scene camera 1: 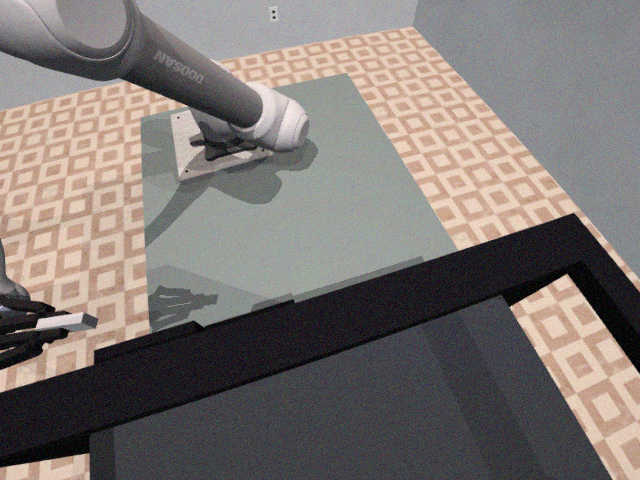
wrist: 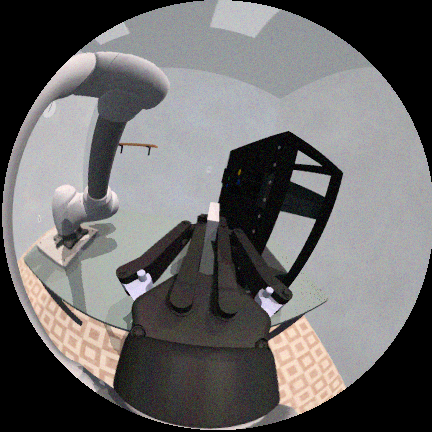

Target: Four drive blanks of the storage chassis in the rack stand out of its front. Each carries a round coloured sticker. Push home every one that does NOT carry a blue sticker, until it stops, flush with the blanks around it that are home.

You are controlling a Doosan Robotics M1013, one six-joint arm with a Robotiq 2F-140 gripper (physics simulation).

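Frame: origin at the arm's base, x ahead, y left, z up, level; metres.
Seen in the pictures: gripper, between the fingertips: [scene camera 1: 89, 320] [wrist: 213, 210]; arm's base, origin of its link: [scene camera 1: 228, 136] [wrist: 70, 235].
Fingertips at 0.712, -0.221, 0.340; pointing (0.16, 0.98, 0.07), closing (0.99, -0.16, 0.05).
Pixels of each thing's top centre, then the offset from my fingertips to it, as dx, dy, dz. "spot": a spot on its surface instead. Level surfaces: height alone.
- black rack, centre of its top: [wrist: 274, 154] +0.267, +0.291, +0.207
- yellow sticker, centre of its top: [wrist: 239, 168] +0.079, +0.148, +0.091
- blue sticker, centre of its top: [wrist: 238, 178] +0.079, +0.136, +0.063
- faint green sticker, a spot on its surface: [wrist: 229, 178] spot: +0.076, +0.223, +0.053
- grey-green table top, height of its surface: dz -0.379
The black rack [scene camera 1: 361, 304] [wrist: 324, 220] fills the lower part of the scene view and stands right of centre in the wrist view, seen at a slant. On its dark front show a yellow sticker [wrist: 239, 172], a blue sticker [wrist: 238, 182] below it, a faint green sticker [wrist: 229, 178] and a faint second blue one [wrist: 227, 185]. The blanks are too dark to tell how far each stands out. My gripper [scene camera 1: 81, 321] [wrist: 213, 210] is shut and empty, its pale tips together. It is at the scene view's left edge, apart from the rack, and its tips overlap the rack's edge in the wrist view.
The arm's base plate [scene camera 1: 180, 155] [wrist: 55, 252] sits on the grey-green table top [scene camera 1: 336, 206] [wrist: 120, 260]. The arm's thick links [scene camera 1: 191, 72] [wrist: 105, 155] rise above it. A dark grey panel [scene camera 1: 289, 413] lies behind the rack's front bar. A brown shelf [wrist: 137, 145] is on the far wall.
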